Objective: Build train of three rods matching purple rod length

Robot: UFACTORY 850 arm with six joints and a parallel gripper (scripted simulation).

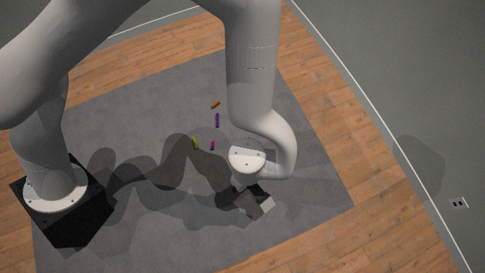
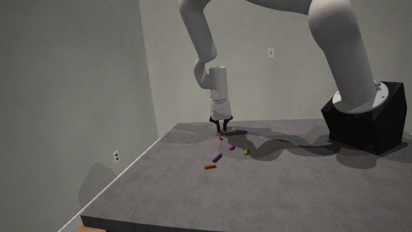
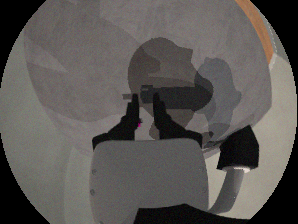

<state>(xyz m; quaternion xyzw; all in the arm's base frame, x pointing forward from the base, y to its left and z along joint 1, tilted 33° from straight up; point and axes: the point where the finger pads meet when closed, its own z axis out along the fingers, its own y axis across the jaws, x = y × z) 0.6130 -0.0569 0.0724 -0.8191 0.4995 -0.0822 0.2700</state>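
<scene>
Right now my hand is 3 cm above the grey rod. Also, from my hand: blue rod 11 cm behind, 15 cm to the left, 3 cm below; then lime rod 18 cm behind, 19 cm to the left, 3 cm below; then purple rod 8 cm behind, 27 cm to the left, 3 cm below.
</scene>
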